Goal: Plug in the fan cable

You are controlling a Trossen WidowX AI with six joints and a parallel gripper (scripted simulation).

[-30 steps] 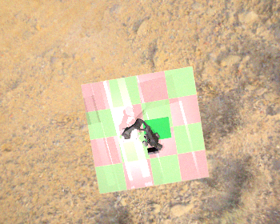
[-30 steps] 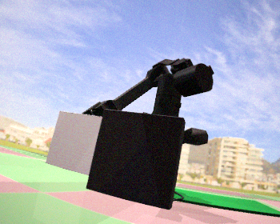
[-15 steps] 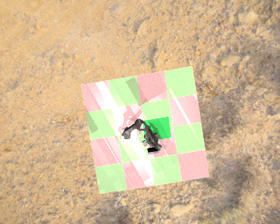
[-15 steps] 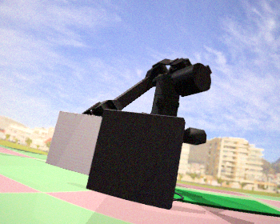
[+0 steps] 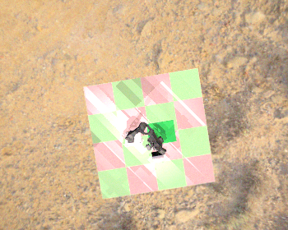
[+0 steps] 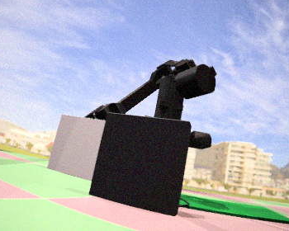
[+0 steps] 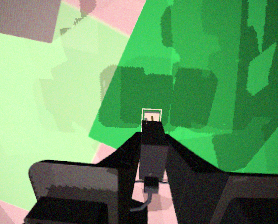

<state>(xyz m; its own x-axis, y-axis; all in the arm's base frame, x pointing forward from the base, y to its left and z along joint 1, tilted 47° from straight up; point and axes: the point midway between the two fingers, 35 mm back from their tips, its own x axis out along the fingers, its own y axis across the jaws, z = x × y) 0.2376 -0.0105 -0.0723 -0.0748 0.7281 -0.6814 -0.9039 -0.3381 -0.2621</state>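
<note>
The fan plug lies 10 mm above my gripper tip. The rest, counted from my gripper tip: black box 140 mm to the right, 20 mm above, 10 mm ahead; then green board 90 mm ahead, 70 mm to the left, 60 mm below.
</note>
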